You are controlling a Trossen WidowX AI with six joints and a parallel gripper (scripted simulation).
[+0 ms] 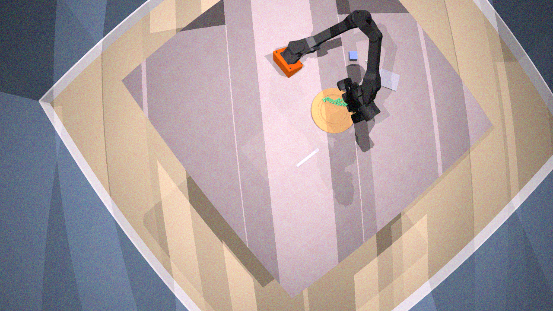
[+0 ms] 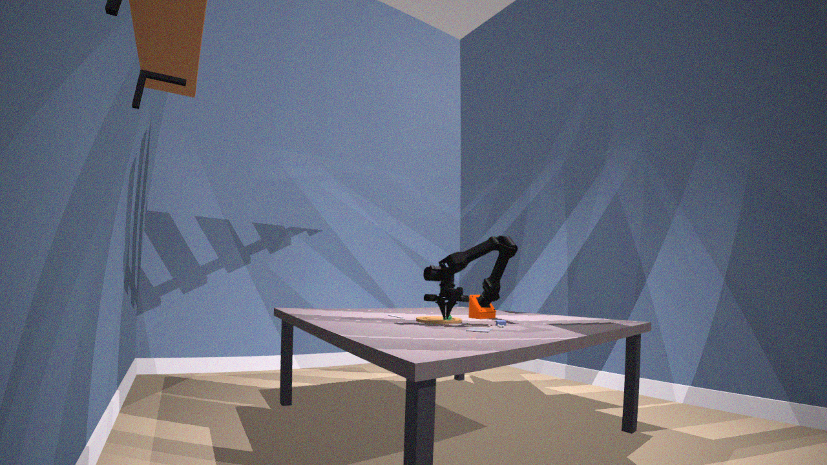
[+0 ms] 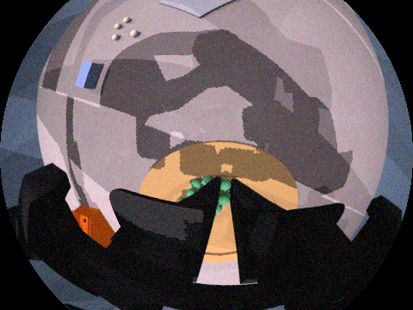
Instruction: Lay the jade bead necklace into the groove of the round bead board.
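Now: gripper tip 7 cm to the left of the round tan bead board, 1 cm past it and 1 cm above it. Also, from my gripper tip: white strip (28 cm to the right, 9 cm ahead, 2 cm below); then pale square sheet (24 cm to the left, 2 cm below, 1 cm ahead); then blue cube (17 cm behind, 16 cm to the left, 1 cm below).
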